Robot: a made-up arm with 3 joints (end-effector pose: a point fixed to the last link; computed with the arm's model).
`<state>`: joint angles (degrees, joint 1 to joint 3).
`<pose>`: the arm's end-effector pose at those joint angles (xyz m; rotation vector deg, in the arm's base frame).
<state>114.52 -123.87 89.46</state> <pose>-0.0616 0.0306 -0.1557 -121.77 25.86 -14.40</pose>
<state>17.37 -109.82 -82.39</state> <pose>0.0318 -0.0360 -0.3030 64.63 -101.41 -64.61</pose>
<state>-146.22 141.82 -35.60</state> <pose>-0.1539 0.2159 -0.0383 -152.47 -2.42 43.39</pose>
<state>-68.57 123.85 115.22</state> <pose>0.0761 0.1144 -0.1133 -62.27 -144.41 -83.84</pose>
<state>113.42 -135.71 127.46</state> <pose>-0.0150 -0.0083 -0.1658 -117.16 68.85 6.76</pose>
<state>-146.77 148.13 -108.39</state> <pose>-0.2178 0.1282 -0.0600 -118.31 -91.05 14.01</pose>
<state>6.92 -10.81 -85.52</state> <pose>-0.1608 -0.0007 -0.0417 7.65 -9.34 -92.14</pose>
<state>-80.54 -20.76 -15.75</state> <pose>0.0923 -0.1460 -0.0656 16.31 -14.61 64.05</pose>
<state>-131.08 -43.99 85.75</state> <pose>0.0738 0.0281 -0.0467 -22.03 52.75 -134.27</pose>
